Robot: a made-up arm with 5 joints.
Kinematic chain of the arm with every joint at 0, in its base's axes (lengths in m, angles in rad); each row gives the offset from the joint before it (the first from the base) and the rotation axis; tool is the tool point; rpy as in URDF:
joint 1: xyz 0 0 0.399 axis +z
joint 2: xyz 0 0 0 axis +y
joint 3: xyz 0.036 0 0.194 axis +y
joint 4: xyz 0.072 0 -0.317 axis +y
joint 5: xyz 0.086 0 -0.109 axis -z
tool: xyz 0 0 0 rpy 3.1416 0 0
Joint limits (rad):
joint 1: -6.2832..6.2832
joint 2: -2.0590..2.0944
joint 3: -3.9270..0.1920
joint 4: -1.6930..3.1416
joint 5: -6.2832..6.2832
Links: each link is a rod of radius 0.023 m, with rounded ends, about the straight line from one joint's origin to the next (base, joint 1, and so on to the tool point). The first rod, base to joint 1, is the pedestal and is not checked.
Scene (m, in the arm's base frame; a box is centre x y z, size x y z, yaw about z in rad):
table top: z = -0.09
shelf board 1: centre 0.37 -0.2 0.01 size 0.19 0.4 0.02 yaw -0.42
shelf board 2: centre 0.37 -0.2 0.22 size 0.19 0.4 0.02 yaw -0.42
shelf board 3: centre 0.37 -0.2 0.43 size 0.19 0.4 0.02 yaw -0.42
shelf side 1: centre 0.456 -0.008 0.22 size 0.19 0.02 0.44 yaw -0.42
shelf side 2: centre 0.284 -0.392 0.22 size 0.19 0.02 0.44 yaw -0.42
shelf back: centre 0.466 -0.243 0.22 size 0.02 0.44 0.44 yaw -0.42
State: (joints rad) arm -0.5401 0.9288 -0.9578 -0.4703 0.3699
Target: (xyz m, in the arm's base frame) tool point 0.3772 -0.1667 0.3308
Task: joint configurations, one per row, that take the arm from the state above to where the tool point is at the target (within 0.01 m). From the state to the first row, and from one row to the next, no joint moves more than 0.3 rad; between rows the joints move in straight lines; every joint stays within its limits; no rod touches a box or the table.
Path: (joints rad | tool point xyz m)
1: -0.5783 0.8448 -0.6860 -0.5744 0.3699 | 0.2618 -0.1709 0.1115
2: -0.6165 0.7609 -0.4143 -0.6785 0.3699 | 0.1931 -0.1369 0.1170
3: -0.5487 0.5428 -0.2887 -0.9358 0.3699 | 0.2188 -0.1338 0.1912
4: -0.4809 0.3247 -0.1631 -1.1932 0.3699 | 0.2250 -0.1174 0.2648
5: -0.4131 0.1066 -0.0375 -1.4505 0.3699 | 0.2103 -0.0922 0.3308
6: -0.4141 0.1998 -0.2666 -1.2542 0.3699 | 0.2688 -0.1182 0.3269
7: -0.4151 0.2930 -0.4958 -1.0580 0.3699 | 0.3248 -0.1431 0.3270
8: -0.4161 0.3862 -0.7249 -0.8617 0.3699 | 0.3772 -0.1667 0.3308

